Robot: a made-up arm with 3 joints. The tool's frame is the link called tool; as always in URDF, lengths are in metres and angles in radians. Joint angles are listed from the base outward.
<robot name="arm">
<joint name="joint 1" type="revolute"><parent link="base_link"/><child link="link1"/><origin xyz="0 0 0.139" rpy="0 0 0"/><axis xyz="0 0 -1"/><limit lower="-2.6" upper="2.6"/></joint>
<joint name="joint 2" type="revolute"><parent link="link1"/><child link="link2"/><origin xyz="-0.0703 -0.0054 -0.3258" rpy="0 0 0"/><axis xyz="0 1 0"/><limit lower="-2.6" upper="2.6"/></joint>
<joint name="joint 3" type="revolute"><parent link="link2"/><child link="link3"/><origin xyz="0.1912 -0.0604 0.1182" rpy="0 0 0"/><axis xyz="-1 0 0"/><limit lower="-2.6" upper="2.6"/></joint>
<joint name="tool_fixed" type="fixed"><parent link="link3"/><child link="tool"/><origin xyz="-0.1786 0.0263 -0.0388" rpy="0 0 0"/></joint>
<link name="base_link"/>
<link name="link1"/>
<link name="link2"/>
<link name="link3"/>
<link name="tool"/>
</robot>
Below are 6 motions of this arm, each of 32 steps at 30 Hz.
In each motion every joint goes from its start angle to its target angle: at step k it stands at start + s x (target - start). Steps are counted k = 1, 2, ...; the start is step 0. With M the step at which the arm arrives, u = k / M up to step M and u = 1 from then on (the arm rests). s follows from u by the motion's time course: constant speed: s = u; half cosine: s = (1 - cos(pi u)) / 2; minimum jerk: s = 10 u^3 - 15 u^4 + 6 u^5.
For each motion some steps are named. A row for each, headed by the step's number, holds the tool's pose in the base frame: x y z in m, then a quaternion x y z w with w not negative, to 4 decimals.
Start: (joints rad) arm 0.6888 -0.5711 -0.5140
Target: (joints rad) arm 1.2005 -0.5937 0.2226
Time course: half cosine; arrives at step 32
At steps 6, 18, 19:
6: -0.0995 0.0555 -0.1003 0.1021 -0.3341 -0.2754 0.8956
18: -0.0879 0.0678 -0.1119 -0.1063 -0.2699 -0.4471 0.8461
19: -0.0870 0.0689 -0.1128 -0.1246 -0.2610 -0.4620 0.8384

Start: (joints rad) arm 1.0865 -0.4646 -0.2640
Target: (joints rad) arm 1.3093 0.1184 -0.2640
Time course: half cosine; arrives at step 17
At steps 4, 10, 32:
4: -0.0676 0.0692 -0.1009 0.0083 -0.2307 -0.4933 0.8387
10: -0.0507 0.0519 -0.0984 0.0808 -0.1136 -0.5656 0.8128
32: -0.0415 0.0380 -0.1013 0.1399 -0.0335 -0.6087 0.7802

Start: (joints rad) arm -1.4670 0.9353 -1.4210
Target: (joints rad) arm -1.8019 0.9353 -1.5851
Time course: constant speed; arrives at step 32
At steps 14, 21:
14: 0.0229 0.0520 -0.1130 0.1804 0.6666 0.2614 0.6744
21: 0.0197 0.0548 -0.1122 0.1677 0.6778 0.2738 0.6615

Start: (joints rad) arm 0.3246 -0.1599 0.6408
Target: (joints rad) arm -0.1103 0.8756 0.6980
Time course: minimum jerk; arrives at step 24
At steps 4, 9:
4: -0.0841 -0.0445 -0.1144 -0.3205 -0.0091 -0.1650 0.9327
9: -0.0618 -0.0573 -0.1175 -0.3140 0.0918 -0.0766 0.9419

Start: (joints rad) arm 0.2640 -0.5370 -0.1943
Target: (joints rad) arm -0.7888 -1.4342 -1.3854
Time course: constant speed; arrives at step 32
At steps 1, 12, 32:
1: -0.1103 -0.0062 -0.1070 0.0783 -0.2879 -0.0780 0.9513
12: -0.1370 -0.0397 -0.1111 0.3111 -0.3819 0.1892 0.8495
32: -0.1277 -0.1610 -0.1557 0.6387 -0.2820 0.6103 0.3742

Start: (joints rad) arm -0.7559 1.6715 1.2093
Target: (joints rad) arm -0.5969 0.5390 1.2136
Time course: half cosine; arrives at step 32
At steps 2, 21, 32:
2: 0.0695 -0.0621 -0.2065 -0.5802 0.4233 0.5945 0.3615
21: 0.0535 -0.0760 -0.1427 -0.5992 0.1541 0.4559 0.6399
32: 0.0370 -0.0872 -0.1246 -0.5897 0.0474 0.3779 0.7122

